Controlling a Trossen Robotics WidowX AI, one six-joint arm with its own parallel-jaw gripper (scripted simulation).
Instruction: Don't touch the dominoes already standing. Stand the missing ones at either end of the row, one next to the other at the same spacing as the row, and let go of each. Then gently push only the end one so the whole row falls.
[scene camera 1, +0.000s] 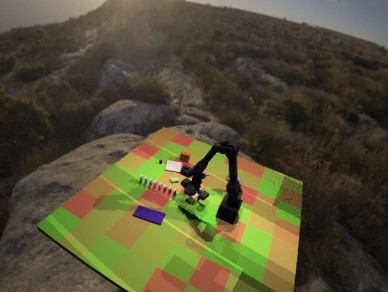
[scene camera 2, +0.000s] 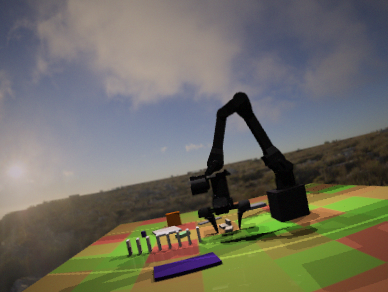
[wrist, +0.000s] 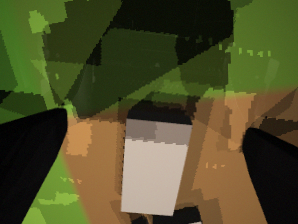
Note:
My gripper (scene camera 2: 228, 231) is open, with nothing in its grasp.
My gripper is seen too in the wrist view (wrist: 157, 128).

